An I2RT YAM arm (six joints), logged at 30 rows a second.
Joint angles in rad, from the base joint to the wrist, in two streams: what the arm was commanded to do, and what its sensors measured. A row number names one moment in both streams.
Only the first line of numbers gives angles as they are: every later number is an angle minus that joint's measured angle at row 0.
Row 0, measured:
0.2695 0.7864 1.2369 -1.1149 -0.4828 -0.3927
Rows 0 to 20, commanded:
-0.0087 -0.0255 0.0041 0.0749 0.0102 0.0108
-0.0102 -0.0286 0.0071 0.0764 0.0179 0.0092
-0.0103 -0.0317 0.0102 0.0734 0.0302 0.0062
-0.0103 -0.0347 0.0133 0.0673 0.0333 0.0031
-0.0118 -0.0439 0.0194 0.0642 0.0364 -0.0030
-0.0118 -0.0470 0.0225 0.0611 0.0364 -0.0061
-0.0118 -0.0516 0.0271 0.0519 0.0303 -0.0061
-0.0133 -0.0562 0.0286 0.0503 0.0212 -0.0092
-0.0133 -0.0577 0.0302 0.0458 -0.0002 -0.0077
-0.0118 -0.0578 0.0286 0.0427 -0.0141 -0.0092
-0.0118 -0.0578 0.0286 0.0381 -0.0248 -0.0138
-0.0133 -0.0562 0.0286 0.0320 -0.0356 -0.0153
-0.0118 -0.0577 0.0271 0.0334 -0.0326 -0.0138
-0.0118 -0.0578 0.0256 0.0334 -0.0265 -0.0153
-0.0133 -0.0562 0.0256 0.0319 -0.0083 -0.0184
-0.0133 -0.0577 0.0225 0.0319 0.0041 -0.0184
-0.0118 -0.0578 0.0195 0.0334 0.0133 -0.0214
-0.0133 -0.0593 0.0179 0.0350 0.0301 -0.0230
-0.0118 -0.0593 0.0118 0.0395 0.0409 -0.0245
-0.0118 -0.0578 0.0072 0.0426 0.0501 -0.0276
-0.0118 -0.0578 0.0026 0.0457 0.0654 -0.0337
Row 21, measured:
-0.0065 -0.0416 -0.0003 -0.0087 0.0206 -0.0126
